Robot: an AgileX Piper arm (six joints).
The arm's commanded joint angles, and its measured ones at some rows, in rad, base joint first. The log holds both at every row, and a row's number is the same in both.
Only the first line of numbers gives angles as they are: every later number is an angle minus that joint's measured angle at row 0.
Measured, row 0:
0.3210 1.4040 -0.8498 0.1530 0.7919 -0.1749
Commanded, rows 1 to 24:
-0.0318 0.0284 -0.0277 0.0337 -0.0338 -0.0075
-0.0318 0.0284 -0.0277 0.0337 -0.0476 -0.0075
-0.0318 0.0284 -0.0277 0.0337 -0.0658 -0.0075
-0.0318 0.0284 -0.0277 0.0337 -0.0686 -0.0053
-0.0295 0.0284 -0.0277 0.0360 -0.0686 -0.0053
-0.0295 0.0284 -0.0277 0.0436 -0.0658 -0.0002
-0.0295 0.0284 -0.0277 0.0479 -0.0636 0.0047
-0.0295 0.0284 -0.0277 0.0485 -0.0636 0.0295
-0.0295 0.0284 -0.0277 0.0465 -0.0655 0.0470
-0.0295 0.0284 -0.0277 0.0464 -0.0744 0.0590
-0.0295 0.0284 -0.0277 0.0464 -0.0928 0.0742
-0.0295 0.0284 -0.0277 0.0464 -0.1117 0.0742
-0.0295 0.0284 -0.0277 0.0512 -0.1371 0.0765
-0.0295 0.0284 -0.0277 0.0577 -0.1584 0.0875
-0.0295 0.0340 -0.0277 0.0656 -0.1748 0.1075
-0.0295 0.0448 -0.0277 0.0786 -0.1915 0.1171
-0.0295 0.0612 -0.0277 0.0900 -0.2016 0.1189
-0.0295 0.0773 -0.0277 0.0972 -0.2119 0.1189
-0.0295 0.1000 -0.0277 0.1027 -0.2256 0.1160
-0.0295 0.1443 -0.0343 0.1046 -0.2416 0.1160
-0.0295 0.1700 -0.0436 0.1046 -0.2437 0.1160
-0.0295 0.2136 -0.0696 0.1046 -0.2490 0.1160
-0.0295 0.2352 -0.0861 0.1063 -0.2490 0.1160
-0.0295 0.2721 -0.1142 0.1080 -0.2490 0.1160
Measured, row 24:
-0.0261 0.1877 -0.0508 0.0988 -0.2229 0.1134
